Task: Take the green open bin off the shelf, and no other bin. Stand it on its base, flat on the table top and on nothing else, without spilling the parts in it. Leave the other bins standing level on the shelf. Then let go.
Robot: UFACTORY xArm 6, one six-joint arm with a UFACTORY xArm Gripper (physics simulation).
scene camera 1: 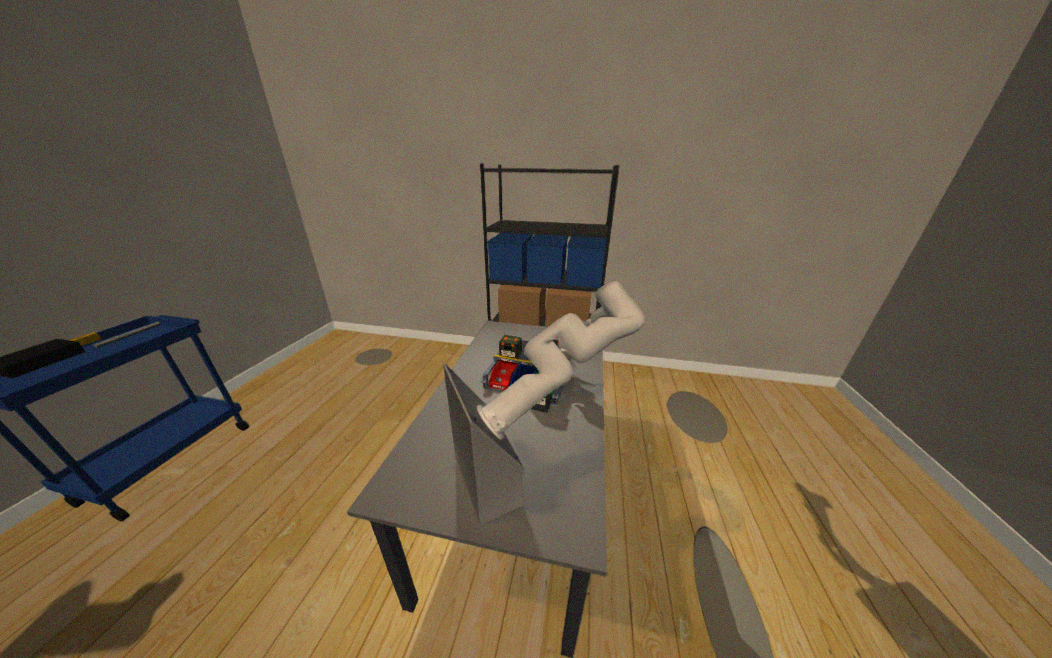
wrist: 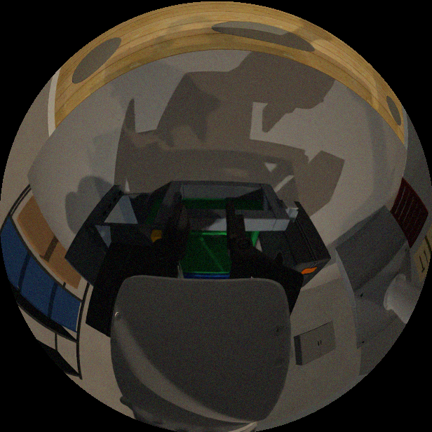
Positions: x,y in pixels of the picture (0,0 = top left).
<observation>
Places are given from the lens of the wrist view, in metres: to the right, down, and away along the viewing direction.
green bin (wrist: 204,254): -0.02, 0.07, 0.27
dark case (wrist: 299,247): 0.10, 0.04, 0.17
The marked spots on the green bin and the dark case are 0.17 m apart.
</observation>
